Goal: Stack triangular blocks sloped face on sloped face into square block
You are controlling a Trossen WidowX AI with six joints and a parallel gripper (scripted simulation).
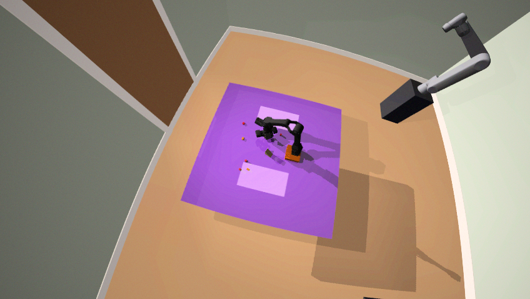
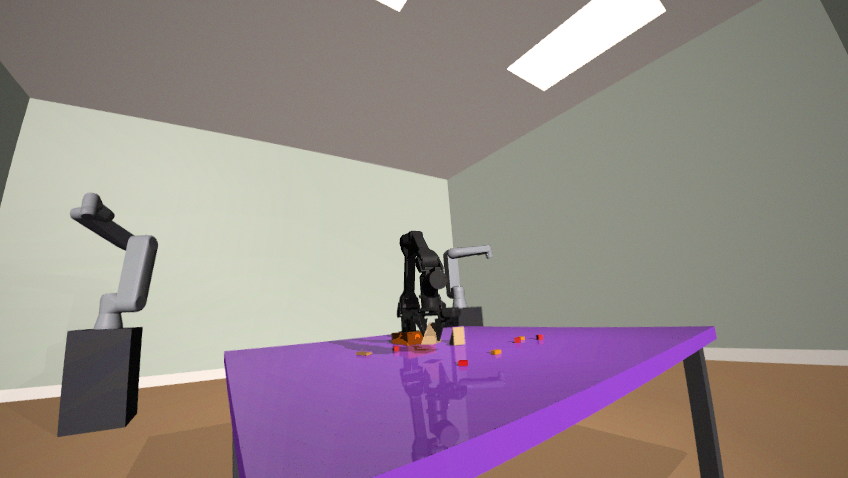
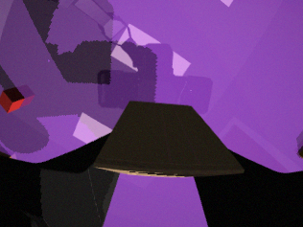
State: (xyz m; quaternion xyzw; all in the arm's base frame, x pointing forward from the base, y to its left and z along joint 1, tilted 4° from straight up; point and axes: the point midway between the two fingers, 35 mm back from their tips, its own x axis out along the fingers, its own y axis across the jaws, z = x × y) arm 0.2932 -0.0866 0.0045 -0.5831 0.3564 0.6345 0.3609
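My gripper tip is now 10 mm below the tan triangular block.
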